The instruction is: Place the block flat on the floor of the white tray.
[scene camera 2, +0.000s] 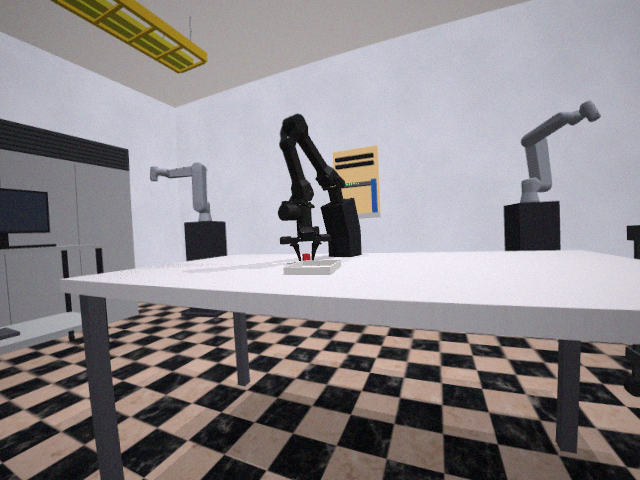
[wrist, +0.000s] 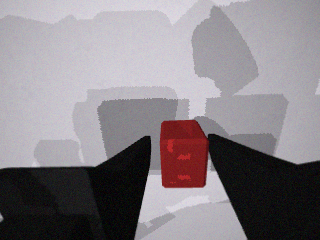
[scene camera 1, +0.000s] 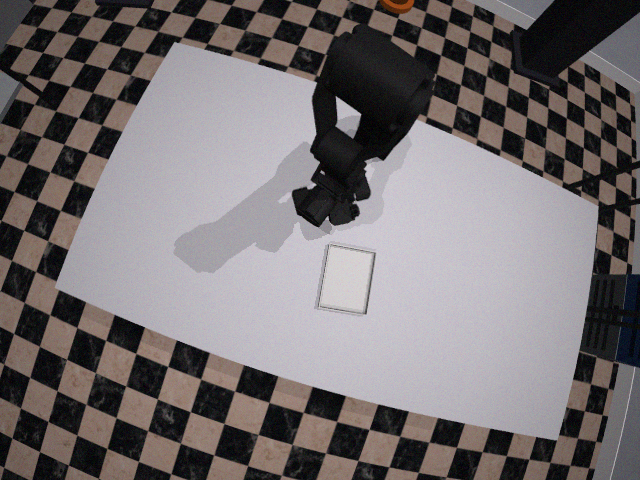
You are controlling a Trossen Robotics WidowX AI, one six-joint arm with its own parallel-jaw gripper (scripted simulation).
Labels:
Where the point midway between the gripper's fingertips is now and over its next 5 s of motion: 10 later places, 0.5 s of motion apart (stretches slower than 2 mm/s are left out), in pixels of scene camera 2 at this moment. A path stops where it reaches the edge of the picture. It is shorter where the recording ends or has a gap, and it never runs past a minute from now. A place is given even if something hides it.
My gripper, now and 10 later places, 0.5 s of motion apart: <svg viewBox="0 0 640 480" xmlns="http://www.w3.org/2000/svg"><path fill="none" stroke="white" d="M306 262L306 258L305 249L305 246L306 246L310 246L313 248L314 250L314 252L314 261L314 266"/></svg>

